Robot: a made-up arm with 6 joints. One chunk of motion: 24 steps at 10 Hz.
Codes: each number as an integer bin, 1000 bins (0 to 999) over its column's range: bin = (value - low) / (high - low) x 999, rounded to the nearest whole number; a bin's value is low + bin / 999 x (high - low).
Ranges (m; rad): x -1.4..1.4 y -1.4..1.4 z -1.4..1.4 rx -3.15..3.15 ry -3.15..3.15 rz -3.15..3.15
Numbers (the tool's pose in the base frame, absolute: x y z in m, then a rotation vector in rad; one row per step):
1: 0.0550 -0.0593 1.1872 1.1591 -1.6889 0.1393
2: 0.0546 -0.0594 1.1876 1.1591 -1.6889 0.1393
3: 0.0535 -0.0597 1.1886 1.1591 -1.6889 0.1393
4: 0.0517 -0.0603 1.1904 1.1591 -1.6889 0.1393
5: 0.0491 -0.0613 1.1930 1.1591 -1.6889 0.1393
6: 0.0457 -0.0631 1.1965 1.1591 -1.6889 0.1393
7: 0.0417 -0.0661 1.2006 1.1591 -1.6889 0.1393
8: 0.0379 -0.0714 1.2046 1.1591 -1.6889 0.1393
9: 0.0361 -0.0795 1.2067 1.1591 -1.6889 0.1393
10: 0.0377 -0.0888 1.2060 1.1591 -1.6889 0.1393
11: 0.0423 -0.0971 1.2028 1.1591 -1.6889 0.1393
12: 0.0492 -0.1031 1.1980 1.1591 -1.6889 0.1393
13: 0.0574 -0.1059 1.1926 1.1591 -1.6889 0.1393
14: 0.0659 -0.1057 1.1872 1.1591 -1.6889 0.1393
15: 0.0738 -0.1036 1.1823 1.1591 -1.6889 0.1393
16: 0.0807 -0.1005 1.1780 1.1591 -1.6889 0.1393
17: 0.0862 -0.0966 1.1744 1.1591 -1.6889 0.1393
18: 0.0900 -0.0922 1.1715 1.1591 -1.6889 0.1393
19: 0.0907 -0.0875 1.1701 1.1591 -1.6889 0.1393
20: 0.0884 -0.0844 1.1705 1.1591 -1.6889 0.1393
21: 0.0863 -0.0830 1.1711 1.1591 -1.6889 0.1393
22: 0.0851 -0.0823 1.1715 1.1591 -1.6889 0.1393
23: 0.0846 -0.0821 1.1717 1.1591 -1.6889 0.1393
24: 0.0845 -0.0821 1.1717 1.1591 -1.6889 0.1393
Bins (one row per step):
1: 519 478 923 683 232 522
2: 519 478 923 683 232 522
3: 519 478 924 683 232 522
4: 518 478 924 683 232 522
5: 517 478 925 683 232 522
6: 516 477 926 683 232 522
7: 514 476 928 683 232 522
8: 513 474 929 683 232 522
9: 512 471 930 683 232 522
10: 513 468 930 683 232 522
11: 515 465 929 683 232 522
12: 517 463 927 683 232 522
13: 520 462 925 683 232 522
14: 523 462 923 683 232 522
15: 526 463 921 683 232 522
16: 528 464 920 683 232 522
17: 530 465 919 683 232 522
18: 532 467 917 683 232 522
19: 532 468 917 683 232 522
20: 531 469 917 683 232 522
21: 530 470 917 683 232 522
22: 530 470 917 683 232 522
23: 530 470 918 683 232 522
24: 530 470 918 683 232 522

